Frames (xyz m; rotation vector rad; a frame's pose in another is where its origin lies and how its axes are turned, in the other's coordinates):
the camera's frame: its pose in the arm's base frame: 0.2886 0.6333 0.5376 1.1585 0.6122 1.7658
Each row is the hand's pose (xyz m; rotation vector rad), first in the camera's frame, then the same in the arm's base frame.
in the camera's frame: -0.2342 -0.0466 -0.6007 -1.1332 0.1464 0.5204
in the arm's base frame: -0.1964 0.4911 0.1346 0.3765 -0.6544 2.1336
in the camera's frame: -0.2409 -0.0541 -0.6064 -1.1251 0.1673 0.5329
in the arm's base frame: -0.1974 0.4891 0.1233 0.3682 -0.6459 2.1574
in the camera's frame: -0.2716 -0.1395 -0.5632 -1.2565 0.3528 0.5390
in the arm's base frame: -0.1185 0.4986 0.0617 0.1024 -0.6756 2.2175
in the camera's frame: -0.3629 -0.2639 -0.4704 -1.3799 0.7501 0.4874
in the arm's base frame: 0.0300 0.4691 -0.0358 -0.3738 -0.5705 2.3077
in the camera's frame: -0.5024 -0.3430 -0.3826 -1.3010 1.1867 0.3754
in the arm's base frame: 0.1622 0.3765 -0.1216 -0.7801 -0.2467 2.3898
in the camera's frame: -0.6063 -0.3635 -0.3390 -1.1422 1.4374 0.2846
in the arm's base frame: 0.2251 0.2912 -0.1649 -0.9623 0.0541 2.4281
